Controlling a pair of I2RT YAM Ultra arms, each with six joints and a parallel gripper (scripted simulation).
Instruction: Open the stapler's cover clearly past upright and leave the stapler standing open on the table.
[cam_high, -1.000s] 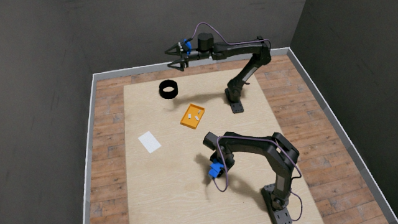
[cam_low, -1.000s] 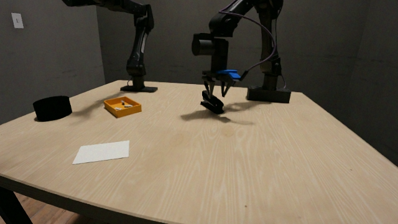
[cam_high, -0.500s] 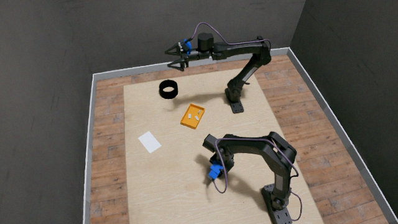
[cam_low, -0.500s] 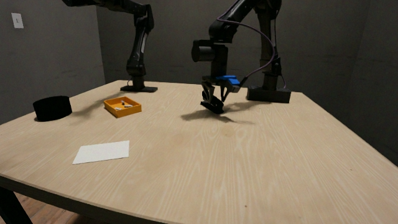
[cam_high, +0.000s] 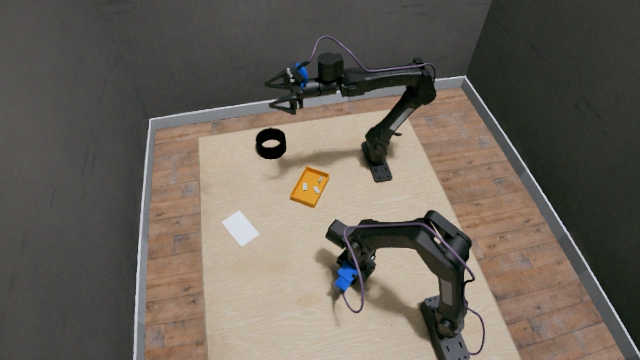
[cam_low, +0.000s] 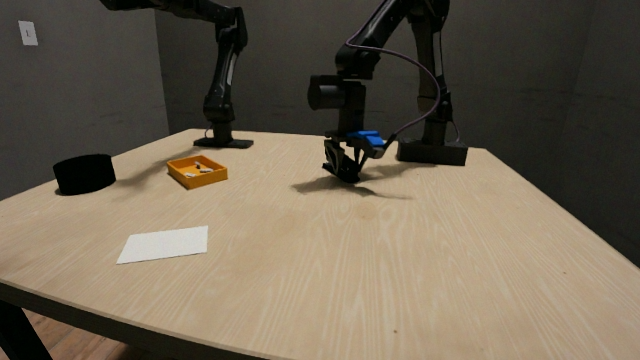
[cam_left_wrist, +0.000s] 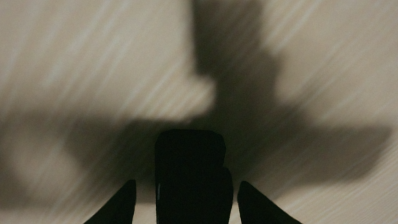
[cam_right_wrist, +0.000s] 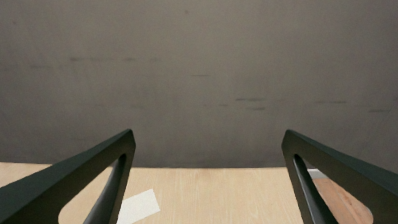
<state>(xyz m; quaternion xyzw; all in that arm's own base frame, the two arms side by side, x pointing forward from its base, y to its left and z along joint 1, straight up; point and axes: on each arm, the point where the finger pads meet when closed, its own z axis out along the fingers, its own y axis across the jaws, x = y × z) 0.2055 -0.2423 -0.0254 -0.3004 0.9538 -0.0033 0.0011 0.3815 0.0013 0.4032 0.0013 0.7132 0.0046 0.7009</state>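
Right now the black stapler is 3 cm behind my left hand, 2 cm to the right of it and 1 cm above it. Round my left hand: stapler cover: 3 cm behind, 2 cm to the right, 2 cm above; orange tray: 7 cm ahead, 36 cm to the right, 1 cm below; white card: 34 cm ahead, 25 cm to the right, 2 cm below.
Right now the stapler cover is 410 mm to the left of my right hand, 370 mm below it and 200 mm behind it. Round my right hand: orange tray 390 mm below, 100 mm behind, 80 mm to the left; white card 410 mm below, 190 mm to the left, 170 mm ahead; black stapler 410 mm to the left, 380 mm below, 200 mm behind.
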